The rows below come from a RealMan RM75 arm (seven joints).
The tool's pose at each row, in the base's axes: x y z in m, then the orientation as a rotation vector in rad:
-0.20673, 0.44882, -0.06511, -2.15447, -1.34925, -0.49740
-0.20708, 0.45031, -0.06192, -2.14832, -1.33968, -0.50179
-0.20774, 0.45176, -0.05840, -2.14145, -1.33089, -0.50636
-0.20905, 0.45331, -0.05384, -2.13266, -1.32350, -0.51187
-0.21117, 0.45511, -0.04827, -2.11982, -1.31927, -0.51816
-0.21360, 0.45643, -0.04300, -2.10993, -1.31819, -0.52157
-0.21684, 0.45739, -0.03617, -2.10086, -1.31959, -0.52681
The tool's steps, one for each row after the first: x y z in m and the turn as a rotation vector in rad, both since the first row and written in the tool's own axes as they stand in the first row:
0.00271, -0.00164, -0.00158, 0.00442, 0.00924, 0.00393
0.00544, -0.00362, -0.00346, 0.00911, 0.01861, 0.00713
0.00856, -0.00649, -0.00610, 0.01445, 0.02882, 0.00868
0.01208, -0.01042, -0.00939, 0.02177, 0.04009, 0.00689
0.01496, -0.01440, -0.01276, 0.02768, 0.04712, 0.00435
0.01813, -0.01937, -0.01759, 0.03152, 0.05365, -0.00013

